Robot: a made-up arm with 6 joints. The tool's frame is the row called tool. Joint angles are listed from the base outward.
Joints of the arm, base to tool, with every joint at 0 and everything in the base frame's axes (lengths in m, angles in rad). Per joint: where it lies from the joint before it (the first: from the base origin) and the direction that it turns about. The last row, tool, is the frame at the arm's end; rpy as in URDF.
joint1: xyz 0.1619 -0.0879 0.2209 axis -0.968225 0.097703 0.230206
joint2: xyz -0.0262 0.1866 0.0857 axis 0 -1 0
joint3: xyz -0.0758 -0.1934 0.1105 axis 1 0 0
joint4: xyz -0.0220 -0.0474 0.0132 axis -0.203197 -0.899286 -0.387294
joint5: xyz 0.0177 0.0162 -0.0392 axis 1 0 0
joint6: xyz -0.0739 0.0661 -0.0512 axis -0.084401 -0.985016 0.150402
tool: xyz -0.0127 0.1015 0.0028 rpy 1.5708 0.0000 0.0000
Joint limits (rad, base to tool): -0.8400..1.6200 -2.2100..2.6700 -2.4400..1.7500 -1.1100..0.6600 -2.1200..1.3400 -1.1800..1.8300
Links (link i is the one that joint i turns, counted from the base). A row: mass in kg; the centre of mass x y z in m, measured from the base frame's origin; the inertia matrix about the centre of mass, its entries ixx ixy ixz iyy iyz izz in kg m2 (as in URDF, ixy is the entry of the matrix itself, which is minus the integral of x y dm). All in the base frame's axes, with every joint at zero. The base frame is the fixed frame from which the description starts. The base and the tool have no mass.
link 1: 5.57; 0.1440 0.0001 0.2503; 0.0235 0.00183 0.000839 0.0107 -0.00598 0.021
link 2: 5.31; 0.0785 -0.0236 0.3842; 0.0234 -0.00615 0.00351 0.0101 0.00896 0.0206
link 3: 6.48; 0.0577 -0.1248 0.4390; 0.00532 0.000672 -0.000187 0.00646 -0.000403 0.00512
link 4: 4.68; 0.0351 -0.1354 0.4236; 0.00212 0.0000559 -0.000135 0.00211 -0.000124 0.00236
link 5: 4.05; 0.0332 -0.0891 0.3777; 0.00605 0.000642 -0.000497 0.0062 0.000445 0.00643
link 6: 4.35; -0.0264 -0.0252 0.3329; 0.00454 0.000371 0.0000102 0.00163 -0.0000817 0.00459
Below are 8 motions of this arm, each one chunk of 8 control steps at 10 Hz.
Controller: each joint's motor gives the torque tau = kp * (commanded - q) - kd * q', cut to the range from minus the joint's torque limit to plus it. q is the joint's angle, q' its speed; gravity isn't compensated. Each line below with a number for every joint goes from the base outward.
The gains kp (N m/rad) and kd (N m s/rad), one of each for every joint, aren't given. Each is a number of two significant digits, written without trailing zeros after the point. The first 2 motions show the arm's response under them.
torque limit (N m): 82 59 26 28 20 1.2
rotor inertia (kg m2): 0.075 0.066 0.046 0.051 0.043 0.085
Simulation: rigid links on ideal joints. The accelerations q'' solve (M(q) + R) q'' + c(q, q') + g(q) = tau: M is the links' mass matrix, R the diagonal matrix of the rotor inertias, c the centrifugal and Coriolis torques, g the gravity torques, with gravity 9.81 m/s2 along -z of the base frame. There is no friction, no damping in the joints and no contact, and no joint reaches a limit. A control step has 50 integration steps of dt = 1/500 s. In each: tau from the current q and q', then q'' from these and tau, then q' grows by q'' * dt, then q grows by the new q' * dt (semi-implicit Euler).
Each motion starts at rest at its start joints. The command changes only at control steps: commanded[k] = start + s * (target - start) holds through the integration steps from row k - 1 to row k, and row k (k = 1, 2, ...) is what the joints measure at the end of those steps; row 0 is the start. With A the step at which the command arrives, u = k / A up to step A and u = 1 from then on. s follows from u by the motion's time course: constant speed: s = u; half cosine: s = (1 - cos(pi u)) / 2; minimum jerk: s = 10 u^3 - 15 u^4 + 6 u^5; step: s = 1 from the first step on.
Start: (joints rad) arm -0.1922 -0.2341 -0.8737 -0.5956 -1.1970 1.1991
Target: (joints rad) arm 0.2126 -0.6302 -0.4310 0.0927 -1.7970 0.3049
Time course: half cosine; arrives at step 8
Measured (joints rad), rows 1 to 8:
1: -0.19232 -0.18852 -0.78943 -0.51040 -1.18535 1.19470
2: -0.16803 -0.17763 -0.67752 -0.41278 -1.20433 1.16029
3: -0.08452 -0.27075 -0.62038 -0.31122 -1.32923 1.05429
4: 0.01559 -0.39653 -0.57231 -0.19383 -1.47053 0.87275
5: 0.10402 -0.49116 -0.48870 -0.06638 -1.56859 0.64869
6: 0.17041 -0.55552 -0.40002 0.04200 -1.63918 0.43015
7: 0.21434 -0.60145 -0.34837 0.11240 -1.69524 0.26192
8: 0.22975 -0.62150 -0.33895 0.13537 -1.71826 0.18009
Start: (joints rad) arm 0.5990 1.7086 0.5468 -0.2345 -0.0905 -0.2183
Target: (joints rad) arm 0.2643 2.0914 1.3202 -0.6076 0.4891 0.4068
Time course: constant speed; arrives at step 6
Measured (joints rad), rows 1 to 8:
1: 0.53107 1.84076 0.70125 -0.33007 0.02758 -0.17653
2: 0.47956 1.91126 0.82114 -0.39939 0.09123 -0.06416
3: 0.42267 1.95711 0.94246 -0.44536 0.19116 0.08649
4: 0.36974 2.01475 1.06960 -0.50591 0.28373 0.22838
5: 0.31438 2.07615 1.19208 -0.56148 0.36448 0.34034
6: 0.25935 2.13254 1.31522 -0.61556 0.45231 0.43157
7: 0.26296 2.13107 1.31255 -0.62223 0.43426 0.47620
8: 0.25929 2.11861 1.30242 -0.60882 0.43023 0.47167
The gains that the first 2 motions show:
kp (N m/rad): 520 270 97 110 63 7.1
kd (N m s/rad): 15 10 3.6 4.5 1.4 0.46
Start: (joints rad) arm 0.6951 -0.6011 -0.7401 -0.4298 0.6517 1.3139
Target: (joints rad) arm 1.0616 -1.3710 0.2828 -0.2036 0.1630 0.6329
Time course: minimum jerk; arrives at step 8
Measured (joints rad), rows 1 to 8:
1: 0.77756 -0.61242 -0.74069 -0.39418 0.64381 1.32102
2: 0.84431 -0.68918 -0.66503 -0.37728 0.60728 1.32044
3: 0.88568 -0.84454 -0.46897 -0.33596 0.51804 1.25984
4: 0.97682 -1.04035 -0.22981 -0.28309 0.41555 1.12005
5: 1.08033 -1.23160 0.01186 -0.23303 0.32913 0.91854
6: 1.14025 -1.36913 0.19957 -0.19004 0.25217 0.71719
7: 1.15963 -1.42801 0.28988 -0.16684 0.20261 0.58405
8: 1.15852 -1.43014 0.30216 -0.16273 0.18934 0.55097

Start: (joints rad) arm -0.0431 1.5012 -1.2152 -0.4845 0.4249 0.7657
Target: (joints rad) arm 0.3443 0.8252 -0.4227 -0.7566 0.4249 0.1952
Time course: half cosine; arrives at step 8
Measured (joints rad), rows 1 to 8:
1: -0.01824 1.57040 -1.17965 -0.53579 0.36921 0.74864
2: 0.02558 1.52779 -1.10225 -0.55102 0.35321 0.70676
3: 0.08897 1.38898 -0.96430 -0.60406 0.37459 0.63494
4: 0.16214 1.26313 -0.81093 -0.65224 0.37501 0.52393
5: 0.23628 1.14897 -0.66792 -0.68731 0.35562 0.40127
6: 0.29858 1.04380 -0.54324 -0.71925 0.35788 0.29777
7: 0.34014 0.96920 -0.45902 -0.74030 0.36524 0.22596
8: 0.35366 0.94769 -0.43215 -0.74307 0.36531 0.19261

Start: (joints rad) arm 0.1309 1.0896 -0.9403 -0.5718 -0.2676 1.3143
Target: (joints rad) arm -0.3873 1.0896 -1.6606 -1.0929 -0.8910 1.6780
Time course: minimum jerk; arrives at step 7
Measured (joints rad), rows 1 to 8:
1: 0.11723 1.20759 -0.95319 -0.63050 -0.29958 1.30455
2: 0.04905 1.25997 -1.03075 -0.67905 -0.36733 1.30246
3: -0.06442 1.22985 -1.20575 -0.80156 -0.54175 1.35212
4: -0.20021 1.21927 -1.40058 -0.93573 -0.71230 1.45362
5: -0.31447 1.22812 -1.55253 -1.03961 -0.81139 1.57548
6: -0.37196 1.23097 -1.63261 -1.08675 -0.86138 1.67277
7: -0.37849 1.22598 -1.64168 -1.08328 -0.86899 1.71634
8: -0.37689 1.22622 -1.63750 -1.07522 -0.86938 1.71175

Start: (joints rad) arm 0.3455 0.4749 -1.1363 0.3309 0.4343 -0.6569
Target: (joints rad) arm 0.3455 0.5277 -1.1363 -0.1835 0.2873 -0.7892
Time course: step
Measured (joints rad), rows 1 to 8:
1: 0.36467 0.63175 -1.15043 -0.19835 0.21908 -0.68990
2: 0.35329 0.69109 -1.11740 -0.22231 0.31894 -0.73916
3: 0.36142 0.64210 -1.13333 -0.20442 0.27837 -0.77885
4: 0.36212 0.64056 -1.13796 -0.20119 0.28138 -0.78751
5: 0.35973 0.65167 -1.13018 -0.20600 0.29070 -0.77329
6: 0.36045 0.64969 -1.13324 -0.20433 0.28314 -0.75407
7: 0.36068 0.64782 -1.13356 -0.20398 0.28527 -0.74288
8: 0.36045 0.64849 -1.13247 -0.20477 0.28661 -0.74372

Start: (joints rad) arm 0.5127 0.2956 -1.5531 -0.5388 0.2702 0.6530
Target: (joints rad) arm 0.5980 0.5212 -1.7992 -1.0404 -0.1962 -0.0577
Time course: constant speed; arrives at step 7
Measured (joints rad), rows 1 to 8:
1: 0.56769 0.42071 -1.61183 -0.64243 0.24508 0.61436
2: 0.56450 0.50646 -1.64804 -0.72014 0.18068 0.50383
3: 0.57913 0.51327 -1.68689 -0.79190 0.10396 0.35668
4: 0.59217 0.53481 -1.72558 -0.86820 0.04107 0.21579
5: 0.60278 0.57812 -1.76596 -0.94347 -0.02128 0.10103
6: 0.61396 0.61527 -1.80683 -1.01726 -0.08831 0.00990
7: 0.62560 0.64554 -1.84643 -1.09126 -0.15704 -0.07220
8: 0.62360 0.64779 -1.84669 -1.09023 -0.13204 -0.12521

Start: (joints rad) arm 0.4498 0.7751 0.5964 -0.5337 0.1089 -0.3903
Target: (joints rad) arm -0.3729 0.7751 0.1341 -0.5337 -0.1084 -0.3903
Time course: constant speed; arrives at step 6
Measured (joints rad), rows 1 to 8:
1: 0.31093 0.88328 0.53822 -0.52982 0.00577 -0.38643
2: 0.17028 0.95044 0.43642 -0.51314 -0.11816 -0.34053
3: 0.03258 0.92034 0.36772 -0.52233 -0.08522 -0.28514
4: -0.10549 0.89625 0.30188 -0.54230 -0.09499 -0.28048
5: -0.24455 0.90786 0.21831 -0.53970 -0.16192 -0.31265
6: -0.38329 0.91163 0.13747 -0.53683 -0.20568 -0.33773
7: -0.37431 0.90328 0.13689 -0.54325 -0.19835 -0.34359
8: -0.37462 0.89496 0.13973 -0.54962 -0.18801 -0.33732

